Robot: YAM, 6 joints.
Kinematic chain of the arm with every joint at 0, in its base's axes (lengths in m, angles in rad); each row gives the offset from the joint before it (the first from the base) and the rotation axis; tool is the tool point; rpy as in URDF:
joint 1: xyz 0 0 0.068 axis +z
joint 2: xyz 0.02 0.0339 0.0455 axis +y
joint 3: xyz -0.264 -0.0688 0 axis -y
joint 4: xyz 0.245 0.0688 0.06 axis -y
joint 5: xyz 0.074 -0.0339 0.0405 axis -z
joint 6: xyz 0.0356 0 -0.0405 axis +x
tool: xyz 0 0 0 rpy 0 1.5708 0
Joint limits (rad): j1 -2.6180..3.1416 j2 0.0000..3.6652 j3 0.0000..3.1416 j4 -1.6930..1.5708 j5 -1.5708..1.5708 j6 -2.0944..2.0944
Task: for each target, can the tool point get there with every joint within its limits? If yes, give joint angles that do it. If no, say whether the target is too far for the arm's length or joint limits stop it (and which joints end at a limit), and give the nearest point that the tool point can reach.
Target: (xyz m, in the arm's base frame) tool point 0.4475 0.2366 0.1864
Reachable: yes | joints 0.4288 2.2881 1.5157 0.7935 -0.9580 0.4289
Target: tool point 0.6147 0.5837 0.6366
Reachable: no: too far | nearest point 0.3981 0.3781 0.4479 | short by 0.353 m
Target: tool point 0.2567 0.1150 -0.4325
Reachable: no: joint limits stop it (at a limit: joint 2) | nearest point 0.2529 0.1133 -0.3792 | short by 0.053 m
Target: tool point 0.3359 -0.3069 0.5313
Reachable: yes | joints -0.6687 2.2749 2.7305 0.2150 1.1544 1.4345
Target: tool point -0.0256 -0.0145 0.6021
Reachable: yes | joints 1.1296 0.7425 1.7923 -0.3505 -0.4964 1.1221
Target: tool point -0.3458 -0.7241 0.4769
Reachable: no: too far | nearest point -0.2532 -0.5302 0.3771 | short by 0.237 m
